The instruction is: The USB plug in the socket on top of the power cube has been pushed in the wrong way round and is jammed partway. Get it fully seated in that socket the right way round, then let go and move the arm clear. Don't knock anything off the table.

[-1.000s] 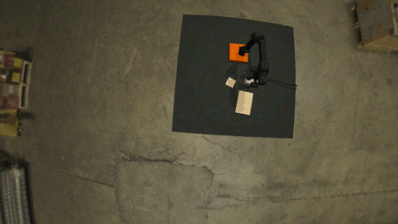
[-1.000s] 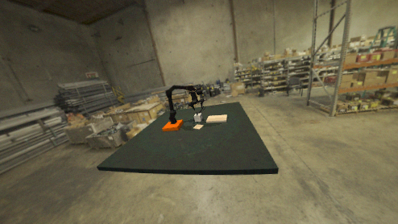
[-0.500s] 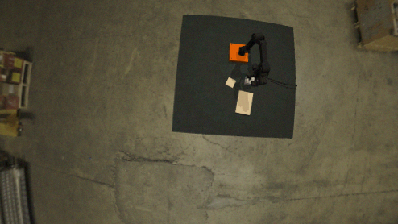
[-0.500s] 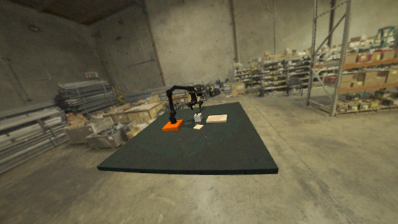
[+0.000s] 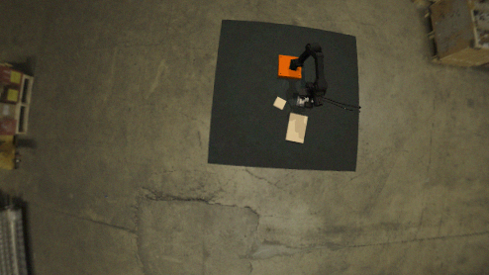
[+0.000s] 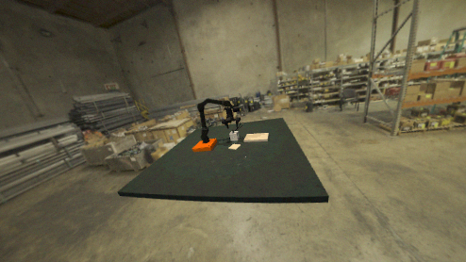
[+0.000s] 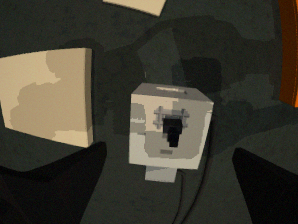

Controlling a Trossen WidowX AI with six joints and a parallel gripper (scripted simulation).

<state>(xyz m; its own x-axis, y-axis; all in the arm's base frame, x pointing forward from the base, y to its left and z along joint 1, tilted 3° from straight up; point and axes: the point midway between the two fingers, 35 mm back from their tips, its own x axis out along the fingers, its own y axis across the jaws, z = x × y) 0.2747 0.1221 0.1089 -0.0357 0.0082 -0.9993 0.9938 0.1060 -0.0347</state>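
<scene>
The USB plug is 3 cm below my gripper tip. Also, from my gripper tip: tan square (6 cm ahead, 16 cm to the right, 12 cm below); long tan block (22 cm ahead, 2 cm to the left, 11 cm below).
</scene>
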